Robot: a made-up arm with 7 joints. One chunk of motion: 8 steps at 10 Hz.
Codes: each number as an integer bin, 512 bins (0 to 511) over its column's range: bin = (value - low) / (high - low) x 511, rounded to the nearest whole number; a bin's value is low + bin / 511 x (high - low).
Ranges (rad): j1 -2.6..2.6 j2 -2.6..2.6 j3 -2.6..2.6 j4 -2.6..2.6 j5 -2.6..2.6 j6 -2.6..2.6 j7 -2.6..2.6
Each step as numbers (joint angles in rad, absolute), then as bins.
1 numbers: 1.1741 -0.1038 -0.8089 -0.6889 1.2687 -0.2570 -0.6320
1 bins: 371 245 176 188 380 230 193
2 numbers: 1.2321 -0.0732 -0.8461 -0.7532 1.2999 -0.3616 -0.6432
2 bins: 377 248 172 181 383 220 192
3 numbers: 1.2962 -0.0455 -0.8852 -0.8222 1.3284 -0.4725 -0.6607
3 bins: 383 251 169 175 386 209 191
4 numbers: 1.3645 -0.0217 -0.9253 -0.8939 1.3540 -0.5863 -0.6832
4 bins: 390 253 165 168 389 198 188
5 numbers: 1.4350 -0.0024 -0.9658 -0.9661 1.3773 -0.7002 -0.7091
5 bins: 397 255 161 161 391 187 186
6 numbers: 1.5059 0.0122 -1.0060 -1.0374 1.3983 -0.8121 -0.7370
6 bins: 403 257 157 154 393 176 183
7 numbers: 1.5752 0.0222 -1.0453 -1.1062 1.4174 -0.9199 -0.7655
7 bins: 410 258 153 147 395 165 180
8 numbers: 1.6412 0.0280 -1.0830 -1.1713 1.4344 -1.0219 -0.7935
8 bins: 417 258 149 140 396 155 178
